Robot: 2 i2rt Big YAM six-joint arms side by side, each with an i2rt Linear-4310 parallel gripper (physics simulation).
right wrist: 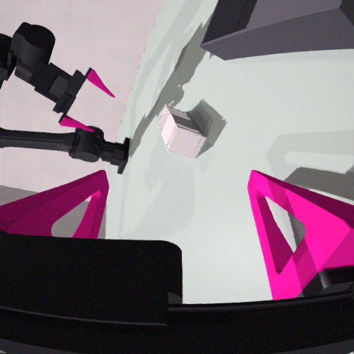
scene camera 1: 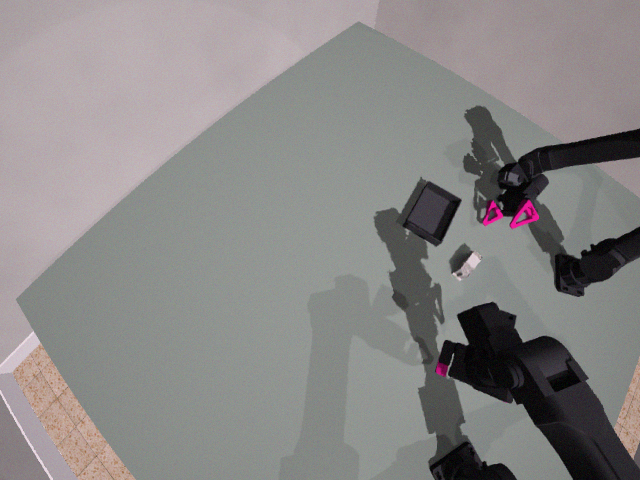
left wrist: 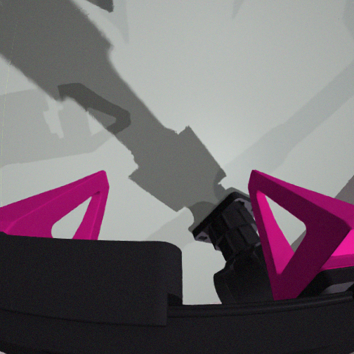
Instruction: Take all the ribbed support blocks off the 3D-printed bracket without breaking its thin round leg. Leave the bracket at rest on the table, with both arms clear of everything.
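The pale pinkish-white bracket (scene camera 1: 467, 265) (right wrist: 182, 132) rests on the green-grey table, between the two arms. The right wrist view shows its blocky body with a darker, lined recess on the upper side. I cannot tell the support blocks apart from the bracket, and the thin leg cannot be made out. The bracket does not show in the left wrist view. My left gripper (left wrist: 178, 178) (right wrist: 103, 113) is open and empty, raised over the table below the bracket in the scene view. My right gripper (scene camera 1: 498, 225) (right wrist: 178, 177) is open and empty, above and right of the bracket in the scene view.
A dark open tray (scene camera 1: 421, 232) (right wrist: 280, 40) stands on the table, up and left of the bracket in the scene view. A black arm base (scene camera 1: 570, 276) stands right of the bracket. Another arm base (scene camera 1: 457, 461) is at the bottom. Arm shadows cross the table.
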